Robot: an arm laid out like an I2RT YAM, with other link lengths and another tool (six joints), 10 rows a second.
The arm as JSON. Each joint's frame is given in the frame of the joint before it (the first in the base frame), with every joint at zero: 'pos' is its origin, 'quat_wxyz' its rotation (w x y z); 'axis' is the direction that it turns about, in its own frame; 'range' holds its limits. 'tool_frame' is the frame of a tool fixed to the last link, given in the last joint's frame.
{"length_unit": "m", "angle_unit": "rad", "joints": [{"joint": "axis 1", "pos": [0.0, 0.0, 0.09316], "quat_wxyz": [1.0, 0.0, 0.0, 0.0], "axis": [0.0, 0.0, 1.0], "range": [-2.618, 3.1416]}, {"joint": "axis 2", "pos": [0.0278, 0.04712, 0.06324], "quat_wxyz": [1.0, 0.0, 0.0, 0.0], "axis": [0.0, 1.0, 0.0], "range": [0.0, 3.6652]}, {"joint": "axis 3", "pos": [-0.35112, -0.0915, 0.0], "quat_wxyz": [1.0, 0.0, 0.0, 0.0], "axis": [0.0, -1.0, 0.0], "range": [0.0, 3.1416]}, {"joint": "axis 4", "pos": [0.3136, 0.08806, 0.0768], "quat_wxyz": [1.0, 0.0, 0.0, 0.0], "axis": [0.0, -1.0, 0.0], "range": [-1.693, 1.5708]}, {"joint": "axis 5", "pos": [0.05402, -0.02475, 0.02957], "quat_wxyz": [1.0, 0.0, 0.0, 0.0], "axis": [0.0, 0.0, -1.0], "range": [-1.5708, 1.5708]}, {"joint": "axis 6", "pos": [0.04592, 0.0, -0.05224], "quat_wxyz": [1.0, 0.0, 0.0, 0.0], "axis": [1.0, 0.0, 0.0], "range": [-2.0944, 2.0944]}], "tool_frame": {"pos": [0.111, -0.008, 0.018], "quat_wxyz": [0.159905, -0.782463, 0.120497, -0.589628]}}
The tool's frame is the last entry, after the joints.
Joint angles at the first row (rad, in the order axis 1, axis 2, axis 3, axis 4, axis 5, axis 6):
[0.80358, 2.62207, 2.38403, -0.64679, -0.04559, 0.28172]
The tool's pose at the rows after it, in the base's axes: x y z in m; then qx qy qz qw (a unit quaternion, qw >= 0):
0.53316 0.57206 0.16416 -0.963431 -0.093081 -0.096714 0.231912
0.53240 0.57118 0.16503 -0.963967 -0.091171 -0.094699 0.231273
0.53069 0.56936 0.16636 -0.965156 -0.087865 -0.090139 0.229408
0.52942 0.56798 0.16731 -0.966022 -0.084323 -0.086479 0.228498
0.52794 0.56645 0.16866 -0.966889 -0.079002 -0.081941 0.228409
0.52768 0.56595 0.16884 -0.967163 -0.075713 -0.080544 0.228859
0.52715 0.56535 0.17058 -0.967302 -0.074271 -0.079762 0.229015
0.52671 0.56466 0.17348 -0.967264 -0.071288 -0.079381 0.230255
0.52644 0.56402 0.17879 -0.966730 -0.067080 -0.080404 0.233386
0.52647 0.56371 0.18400 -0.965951 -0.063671 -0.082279 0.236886
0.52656 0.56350 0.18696 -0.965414 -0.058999 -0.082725 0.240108
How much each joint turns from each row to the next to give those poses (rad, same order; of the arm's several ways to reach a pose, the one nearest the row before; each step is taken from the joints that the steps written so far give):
[0.00000, -0.00303, 0.00003, -0.00879, 0.00001, 0.00763]
[-0.00001, -0.00233, -0.00008, -0.00644, -0.00001, 0.00381]
[0.00001, -0.00415, 0.00010, -0.01417, -0.00038, 0.00649]
[0.00000, -0.00309, -0.00007, -0.01027, -0.00038, 0.00725]
[-0.00001, -0.00382, 0.00001, -0.01145, -0.00115, 0.01144]
[0.00000, -0.00074, 0.00000, -0.00266, 0.00038, 0.00686]
[0.00001, -0.00306, 0.00000, -0.00419, 0.00001, 0.00306]
[-0.00001, -0.00458, 0.00001, -0.00384, 0.00037, 0.00648]
[0.00001, -0.00763, -0.00002, -0.00226, 0.00077, 0.00954]
[0.00000, -0.00689, 0.00033, 0.00002, 0.00077, 0.00801]
[0.00000, -0.00376, 0.00050, 0.00032, 0.00037, 0.01068]

